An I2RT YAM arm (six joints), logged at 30 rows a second.
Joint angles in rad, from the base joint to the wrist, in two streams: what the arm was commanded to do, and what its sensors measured. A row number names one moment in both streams.
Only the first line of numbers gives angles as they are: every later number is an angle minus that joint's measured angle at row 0.
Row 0, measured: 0.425, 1.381, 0.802, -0.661, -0.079, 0.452
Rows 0 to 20, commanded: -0.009, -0.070, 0.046, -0.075, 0.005, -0.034; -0.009, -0.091, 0.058, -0.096, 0.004, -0.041; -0.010, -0.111, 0.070, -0.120, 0.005, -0.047; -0.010, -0.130, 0.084, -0.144, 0.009, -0.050; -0.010, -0.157, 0.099, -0.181, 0.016, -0.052; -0.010, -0.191, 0.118, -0.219, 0.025, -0.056; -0.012, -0.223, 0.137, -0.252, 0.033, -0.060; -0.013, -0.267, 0.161, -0.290, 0.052, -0.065; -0.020, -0.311, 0.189, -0.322, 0.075, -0.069; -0.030, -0.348, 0.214, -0.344, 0.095, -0.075; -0.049, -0.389, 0.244, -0.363, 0.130, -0.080; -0.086, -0.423, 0.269, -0.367, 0.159, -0.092; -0.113, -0.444, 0.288, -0.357, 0.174, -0.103; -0.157, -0.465, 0.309, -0.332, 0.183, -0.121; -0.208, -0.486, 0.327, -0.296, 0.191, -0.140; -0.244, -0.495, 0.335, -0.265, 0.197, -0.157; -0.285, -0.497, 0.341, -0.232, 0.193, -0.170; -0.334, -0.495, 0.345, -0.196, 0.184, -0.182; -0.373, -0.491, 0.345, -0.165, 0.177, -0.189; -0.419, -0.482, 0.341, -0.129, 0.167, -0.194; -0.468, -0.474, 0.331, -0.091, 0.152, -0.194
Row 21, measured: -0.385, -0.511, 0.343, -0.181, 0.152, -0.147
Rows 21 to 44, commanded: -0.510, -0.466, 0.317, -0.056, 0.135, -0.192; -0.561, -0.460, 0.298, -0.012, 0.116, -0.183; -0.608, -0.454, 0.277, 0.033, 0.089, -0.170; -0.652, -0.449, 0.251, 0.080, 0.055, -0.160; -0.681, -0.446, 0.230, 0.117, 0.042, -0.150; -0.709, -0.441, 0.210, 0.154, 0.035, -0.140; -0.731, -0.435, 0.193, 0.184, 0.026, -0.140; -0.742, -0.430, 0.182, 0.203, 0.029, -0.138; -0.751, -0.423, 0.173, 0.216, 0.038, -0.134; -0.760, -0.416, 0.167, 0.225, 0.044, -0.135; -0.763, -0.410, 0.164, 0.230, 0.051, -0.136; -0.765, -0.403, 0.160, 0.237, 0.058, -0.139; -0.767, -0.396, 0.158, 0.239, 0.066, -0.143; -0.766, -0.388, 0.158, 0.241, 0.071, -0.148; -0.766, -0.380, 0.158, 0.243, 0.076, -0.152; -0.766, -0.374, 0.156, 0.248, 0.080, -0.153; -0.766, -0.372, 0.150, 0.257, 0.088, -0.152; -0.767, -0.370, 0.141, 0.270, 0.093, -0.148; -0.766, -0.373, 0.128, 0.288, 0.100, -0.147; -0.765, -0.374, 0.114, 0.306, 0.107, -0.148; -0.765, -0.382, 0.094, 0.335, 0.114, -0.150; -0.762, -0.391, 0.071, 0.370, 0.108, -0.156; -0.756, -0.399, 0.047, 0.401, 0.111, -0.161; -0.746, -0.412, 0.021, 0.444, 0.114, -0.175
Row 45, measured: -0.757, -0.381, 0.076, 0.325, 0.092, -0.150
